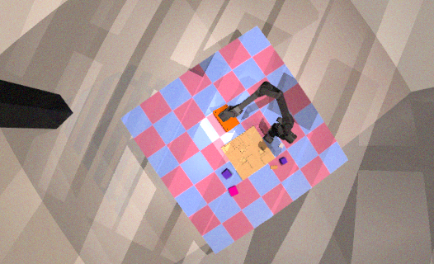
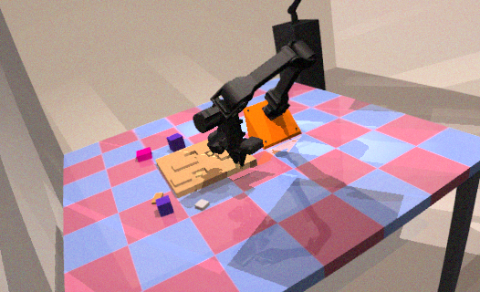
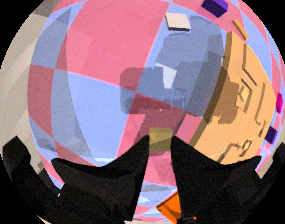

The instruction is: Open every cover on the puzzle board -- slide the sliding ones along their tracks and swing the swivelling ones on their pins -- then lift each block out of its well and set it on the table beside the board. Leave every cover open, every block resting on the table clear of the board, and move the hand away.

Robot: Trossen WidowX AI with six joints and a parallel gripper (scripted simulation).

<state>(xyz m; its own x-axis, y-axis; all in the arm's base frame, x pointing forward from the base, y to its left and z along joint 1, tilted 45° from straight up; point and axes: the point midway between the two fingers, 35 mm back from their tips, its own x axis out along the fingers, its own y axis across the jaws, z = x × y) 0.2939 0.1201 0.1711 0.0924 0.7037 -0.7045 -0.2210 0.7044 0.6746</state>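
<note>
The tan puzzle board is 23 cm to the right of my gripper tip, 5 cm below it and 3 cm ahead of it. Also, from my gripper tip: magenta block (50 cm to the right, 18 cm ahead, 6 cm below); orange piece (25 cm ahead, 15 cm to the right, 7 cm below).
</note>
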